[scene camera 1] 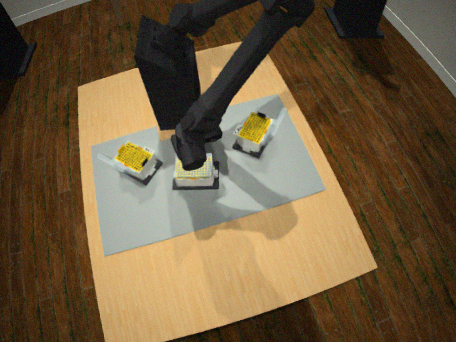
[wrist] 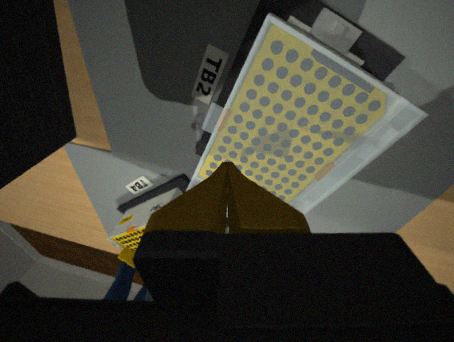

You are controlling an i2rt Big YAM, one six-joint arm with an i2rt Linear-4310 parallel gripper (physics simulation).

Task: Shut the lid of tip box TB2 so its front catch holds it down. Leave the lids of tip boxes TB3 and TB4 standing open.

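Frame: origin at the arm's base, x ahead, y left, z up, level; metres.
Seen in the pictures: gripper, fingertip midpoint: (wrist: 227,170); arm's base, origin of the base link: (scene camera 1: 165,42).
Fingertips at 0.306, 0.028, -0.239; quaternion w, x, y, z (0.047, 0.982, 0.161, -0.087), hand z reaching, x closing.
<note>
Offsets run from my fingertips to a thing's top centre, as dx, dy, dz. "spot": to the spot under its first point. Level surfaces: height alone.
Tip box TB2 {+0.014, +0.020, +0.000} (scene camera 1: 194,182) (wrist: 295,102) stands on its dark base at the middle of the mat. Its clear lid {spot: +0.019, +0.069, +0.000} (scene camera 1: 208,161) (wrist: 382,142) lies down over the yellow tip rack. A pale catch block {spot: +0.037, +0.089, -0.061} (scene camera 1: 216,174) (wrist: 336,30) is at one end; I cannot tell whether it holds the lid. My gripper (scene camera 1: 193,165) (wrist: 227,170) is shut and empty, over the lid end away from that block; contact is unclear. Tip box TB4 {-0.055, -0.184, -0.012} (scene camera 1: 136,161) (wrist: 157,206) is at the left in the scene view, its lid {spot: +0.010, -0.259, +0.065} (scene camera 1: 105,160) open. Tip box TB3 {-0.109, +0.241, -0.003} (scene camera 1: 254,131) is at the right, its lid (scene camera 1: 279,121) open.
The boxes stand on a grey mat {dz -0.078} (scene camera 1: 137,220) (wrist: 165,120) on the wooden table {dz -0.081} (scene camera 1: 165,285) (wrist: 30,190). The arm's black pedestal (scene camera 1: 170,75) rises behind TB2, between TB4 and TB3. The arm reaches over the mat from behind and casts shadows beside TB2.
</note>
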